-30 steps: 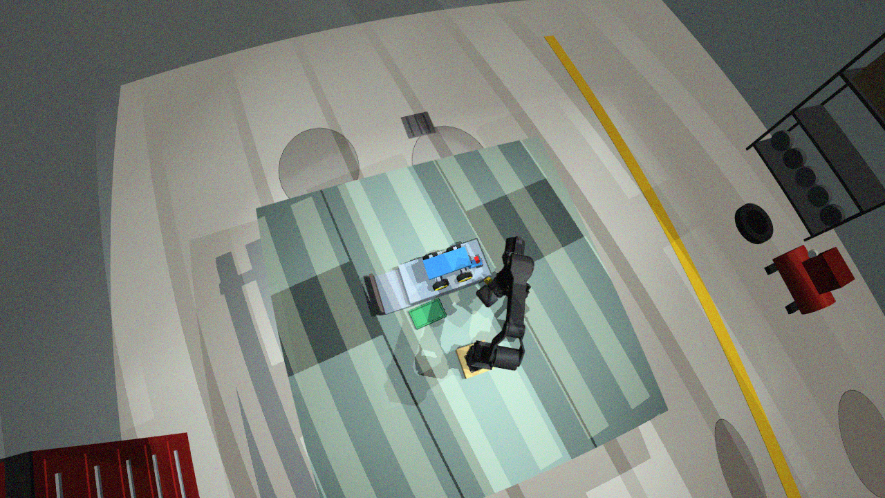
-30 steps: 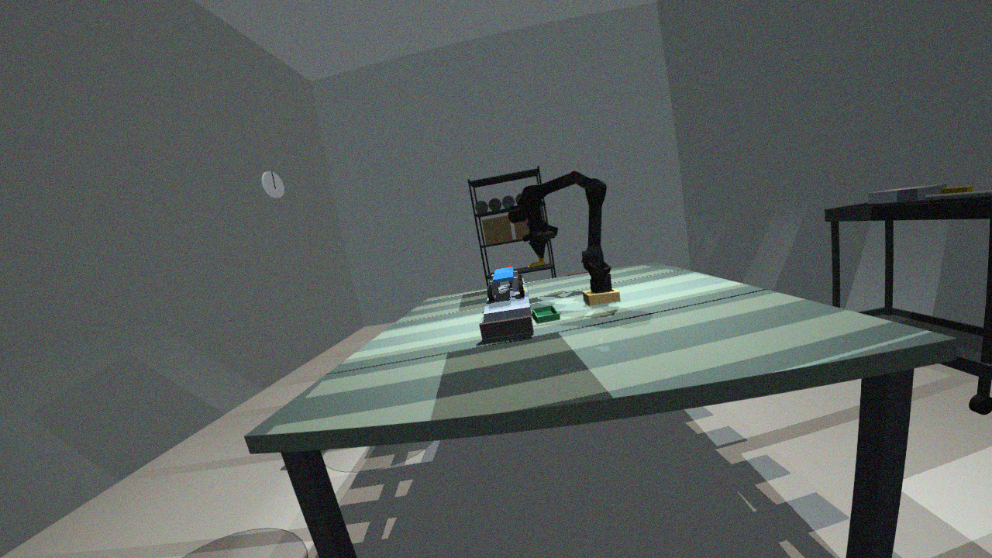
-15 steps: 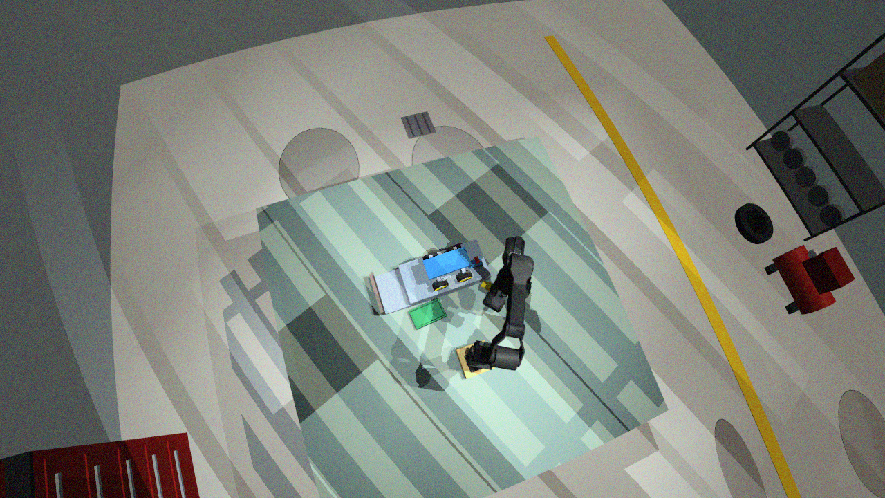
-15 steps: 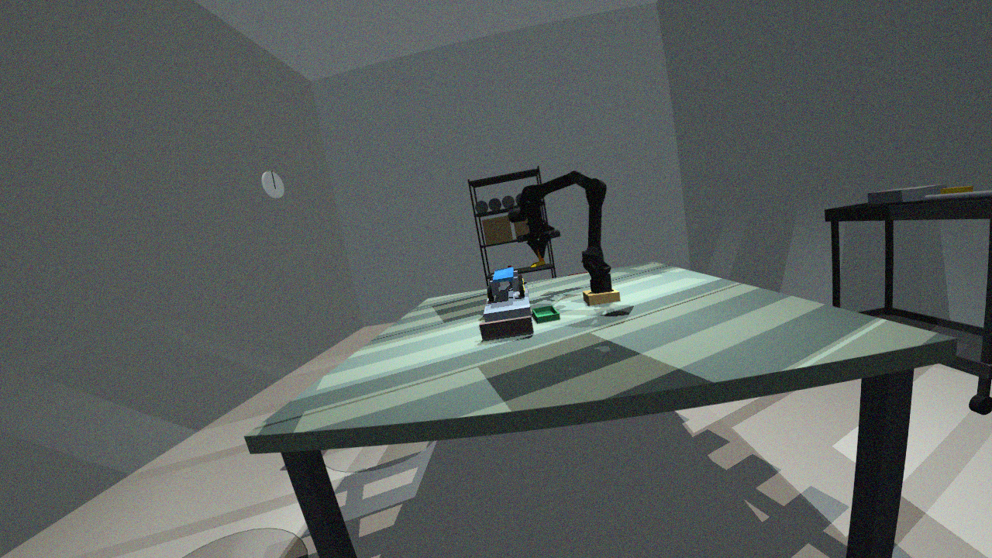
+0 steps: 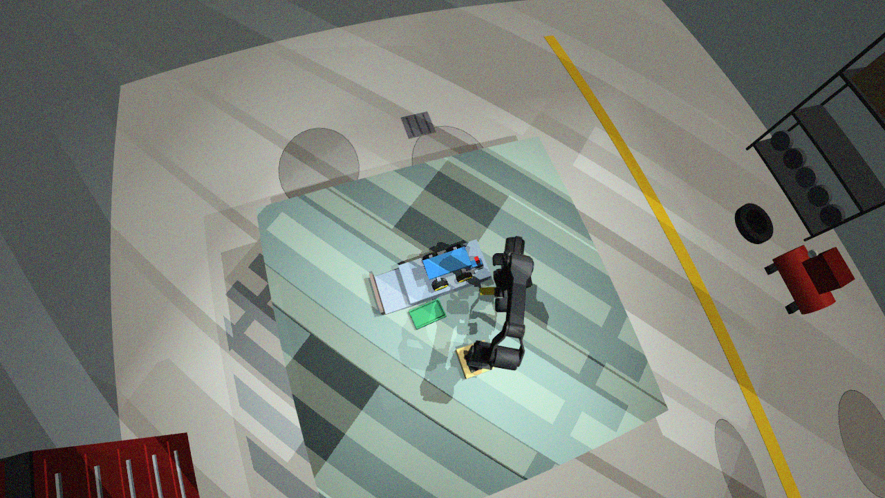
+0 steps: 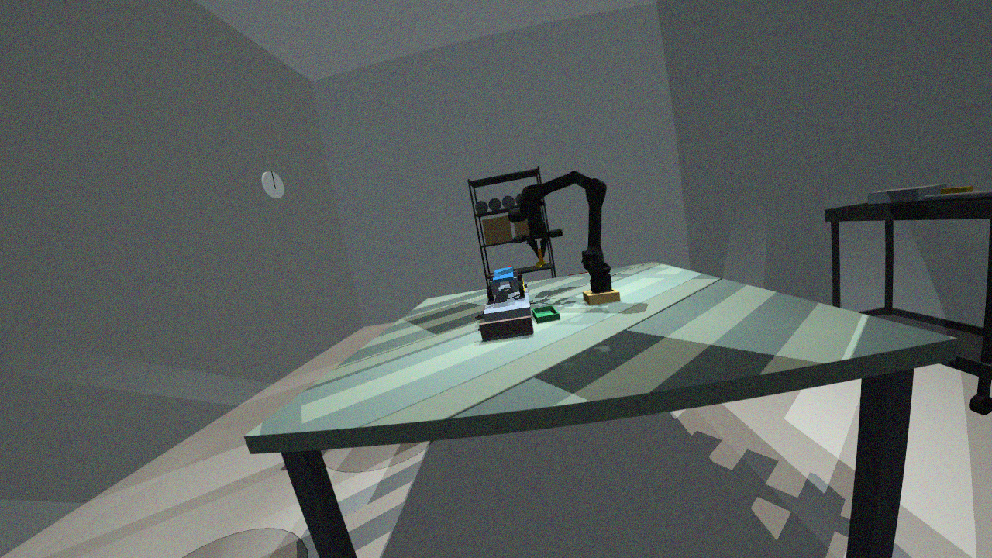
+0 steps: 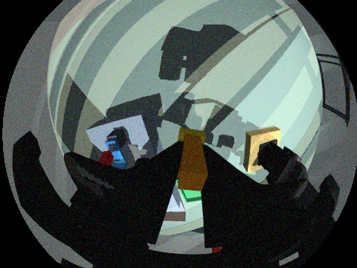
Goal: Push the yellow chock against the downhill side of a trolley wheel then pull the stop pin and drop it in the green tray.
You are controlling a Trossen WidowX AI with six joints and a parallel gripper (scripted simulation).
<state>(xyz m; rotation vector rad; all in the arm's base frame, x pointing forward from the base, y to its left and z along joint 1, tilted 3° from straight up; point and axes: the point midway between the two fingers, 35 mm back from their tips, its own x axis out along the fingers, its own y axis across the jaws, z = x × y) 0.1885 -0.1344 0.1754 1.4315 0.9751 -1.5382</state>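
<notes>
Right now my gripper tip is 2 cm to the right of the yellow chock, 1 cm short of it and 1 cm above it. Also, from my gripper tip: blue trolley (16 cm ahead, 11 cm to the left, 6 cm below); then red-headed stop pin (13 cm ahead, 5 cm below, 1 cm to the left); then grey ramp (16 cm ahead, 13 cm below, 12 cm to the left).
</notes>
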